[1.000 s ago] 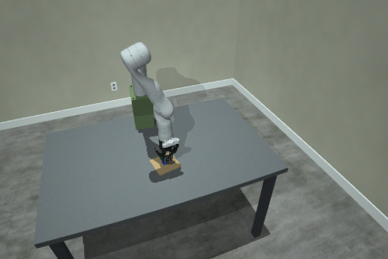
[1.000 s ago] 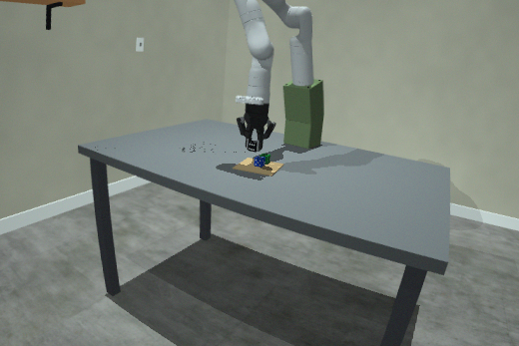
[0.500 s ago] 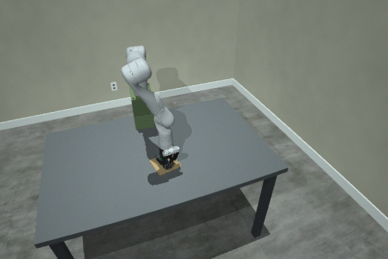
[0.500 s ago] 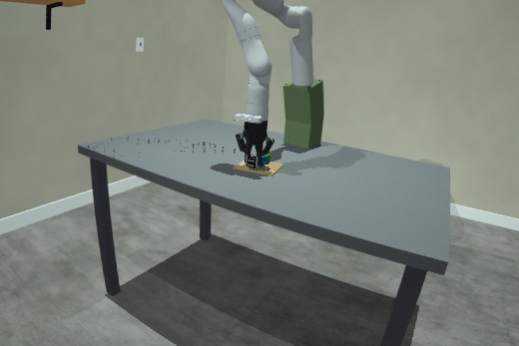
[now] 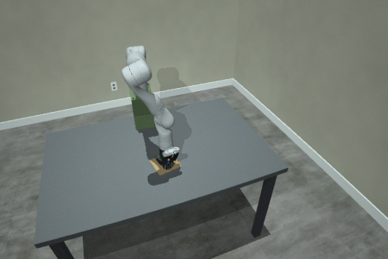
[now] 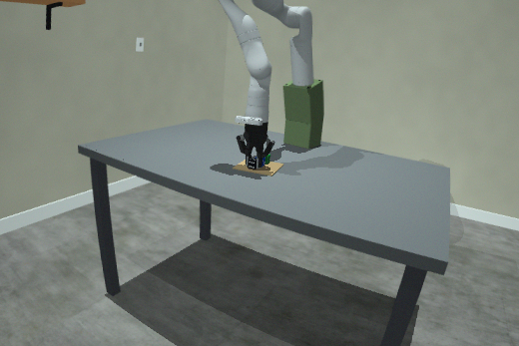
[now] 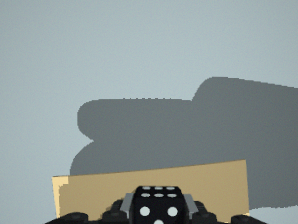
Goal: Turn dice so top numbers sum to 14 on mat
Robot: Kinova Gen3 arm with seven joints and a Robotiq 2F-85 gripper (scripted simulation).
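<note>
Now: hand 1 cm above the black die. The rest, counted from my hand: tan mat 5 cm behind, 3 cm below; blue die 5 cm behind, 1 cm below; green die 9 cm behind, 1 cm below.
</note>
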